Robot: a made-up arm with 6 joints. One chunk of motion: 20 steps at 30 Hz.
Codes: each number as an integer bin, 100 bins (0 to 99) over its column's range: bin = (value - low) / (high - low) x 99, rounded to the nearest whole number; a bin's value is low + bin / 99 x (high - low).
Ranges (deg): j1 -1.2..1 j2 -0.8..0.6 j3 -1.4..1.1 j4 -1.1..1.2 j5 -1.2..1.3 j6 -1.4..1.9
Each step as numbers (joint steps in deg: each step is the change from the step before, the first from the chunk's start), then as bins.
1 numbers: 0.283 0.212 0.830 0.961 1.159 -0.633
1 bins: 67 72 88 89 93 23
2 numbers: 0.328 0.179 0.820 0.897 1.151 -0.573
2 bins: 69 69 88 86 93 25
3 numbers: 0.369 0.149 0.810 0.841 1.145 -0.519
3 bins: 71 67 88 84 93 26
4 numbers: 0.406 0.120 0.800 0.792 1.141 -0.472
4 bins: 72 65 87 81 93 28
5 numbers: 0.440 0.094 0.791 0.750 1.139 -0.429
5 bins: 74 63 87 80 93 29
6 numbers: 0.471 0.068 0.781 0.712 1.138 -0.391
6 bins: 75 61 86 78 93 30
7 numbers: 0.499 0.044 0.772 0.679 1.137 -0.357
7 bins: 76 60 86 77 93 31
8 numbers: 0.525 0.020 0.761 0.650 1.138 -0.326
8 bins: 78 58 86 75 93 32
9 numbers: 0.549 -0.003 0.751 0.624 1.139 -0.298
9 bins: 79 56 85 74 93 33
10 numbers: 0.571 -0.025 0.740 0.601 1.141 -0.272
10 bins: 80 55 85 73 93 34
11 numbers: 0.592 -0.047 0.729 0.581 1.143 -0.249
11 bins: 81 53 84 72 93 35
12 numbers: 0.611 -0.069 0.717 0.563 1.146 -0.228
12 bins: 81 52 84 72 93 35
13 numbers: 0.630 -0.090 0.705 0.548 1.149 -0.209
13 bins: 82 50 83 71 93 36
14 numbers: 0.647 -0.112 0.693 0.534 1.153 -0.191
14 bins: 83 49 83 70 93 36
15 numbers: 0.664 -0.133 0.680 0.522 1.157 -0.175
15 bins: 84 47 82 70 93 37
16 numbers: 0.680 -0.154 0.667 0.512 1.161 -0.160
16 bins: 85 46 82 69 93 37
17 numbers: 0.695 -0.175 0.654 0.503 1.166 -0.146
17 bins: 85 44 81 69 94 38
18 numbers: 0.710 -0.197 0.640 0.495 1.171 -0.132
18 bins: 86 43 81 69 94 38
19 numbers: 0.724 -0.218 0.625 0.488 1.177 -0.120
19 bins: 87 41 80 68 94 38
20 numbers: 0.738 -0.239 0.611 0.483 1.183 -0.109
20 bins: 87 40 80 68 94 39
